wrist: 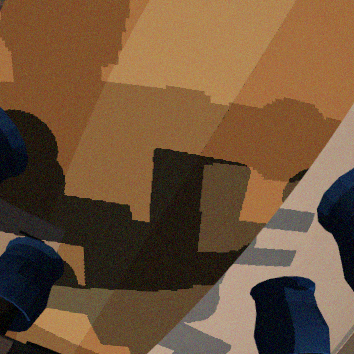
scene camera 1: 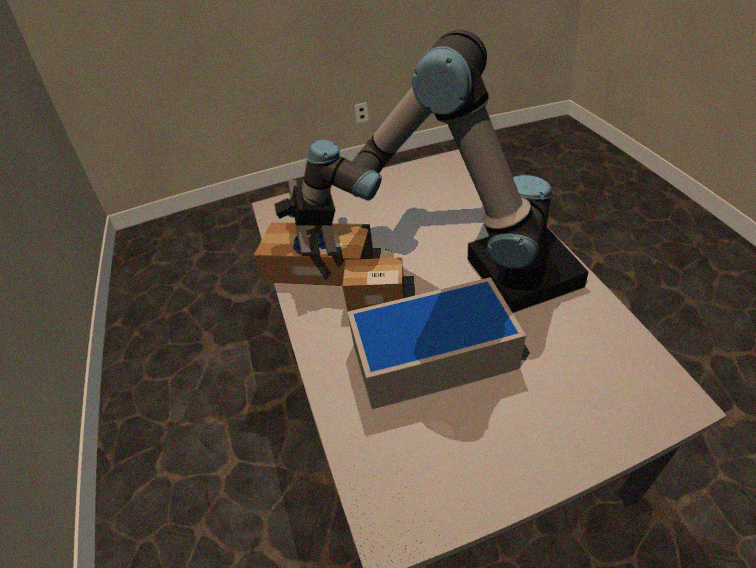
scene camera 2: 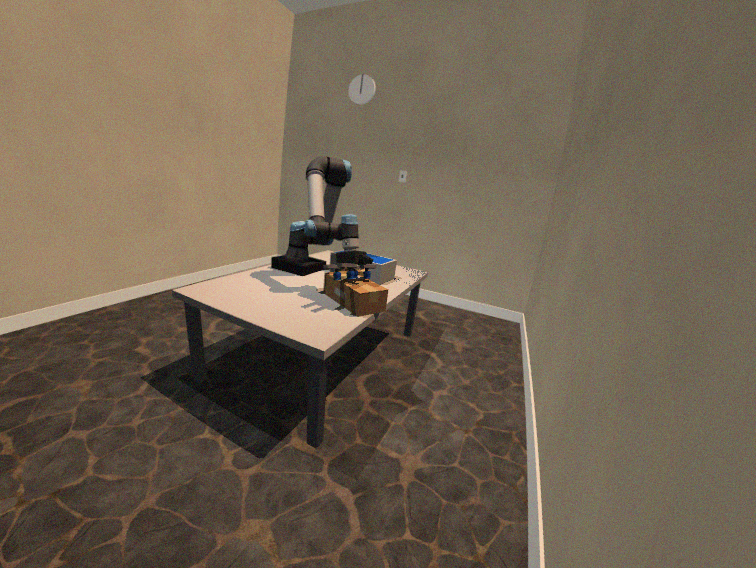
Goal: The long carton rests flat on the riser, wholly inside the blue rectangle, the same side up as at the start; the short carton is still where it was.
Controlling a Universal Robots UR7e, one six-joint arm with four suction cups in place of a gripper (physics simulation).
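Where they show: hand, its tool point: (wrist: pixel 160 234) (scene camera 1: pixel 307 229) (scene camera 2: pixel 352 279); arm's base, origin of its link: (scene camera 2: pixel 296 259).
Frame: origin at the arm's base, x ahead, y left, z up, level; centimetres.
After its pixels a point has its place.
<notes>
The long carton (scene camera 1: pixel 280 254) {x 65.7, y -12.5, z 4.5 cm} (scene camera 2: pixel 370 298) {x 70.1, y -23.6, z 1.5 cm} (wrist: pixel 193 53) {x 64.4, y -19.5, z 4.5 cm} lies flat at the table's far left, its left end over the table edge. My suction gripper (scene camera 1: pixel 310 243) {x 57.1, y -19.4, z 6.0 cm} (scene camera 2: pixel 351 274) (wrist: pixel 168 225) {x 57.1, y -19.4, z 6.0 cm} is down on its top face. In the wrist view two blue cups sit over the carton and two hang past its long edge over the table. The short carton (scene camera 1: pixel 372 287) {x 43.2, y 6.8, z 3.5 cm}, with a white label, lies against the long carton's front right. The riser (scene camera 1: pixel 443 369) {x 32.8, y 35.0, z 2.0 cm} (scene camera 2: pixel 383 272) {x 50.5, y 19.6, z 1.0 cm} with the blue rectangle (scene camera 1: pixel 410 333) {x 37.9, y 26.4, z 6.0 cm} stands in front of both cartons and carries nothing.
The arm's black base (scene camera 1: pixel 545 282) {x -1.4, y 13.3, z -0.6 cm} (scene camera 2: pixel 297 264) {x 7.5, y -6.4, z -0.4 cm} stands right behind the riser. The table (scene camera 1: pixel 460 451) {x 33.4, y 51.0, z -6.0 cm} (scene camera 2: pixel 263 304) {x 33.0, y -50.0, z -6.0 cm} ends just left of the cartons. Stone floor lies all around it.
</notes>
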